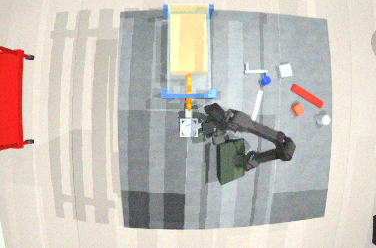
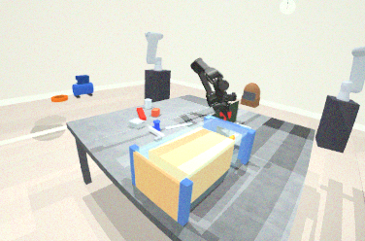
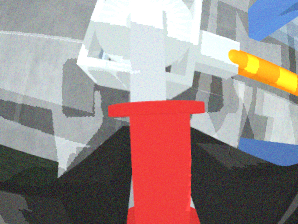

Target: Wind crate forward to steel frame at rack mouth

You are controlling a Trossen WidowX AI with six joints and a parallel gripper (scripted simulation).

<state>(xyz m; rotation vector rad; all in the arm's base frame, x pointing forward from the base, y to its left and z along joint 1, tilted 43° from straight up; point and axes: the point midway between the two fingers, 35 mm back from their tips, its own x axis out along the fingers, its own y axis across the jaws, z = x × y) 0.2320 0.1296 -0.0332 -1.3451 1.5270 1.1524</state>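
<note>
Right now the winch handle with red grip is 30 mm below my gripper tip and 20 mm to the left of it. From my gripper tip the other things lie so: blue frame (150 mm ahead, 60 mm to the left, 30 mm below); then white bar (300 mm to the right, 130 mm below, 30 mm ahead); then white winch (100 mm below, 80 mm to the left, 20 mm behind).
</note>
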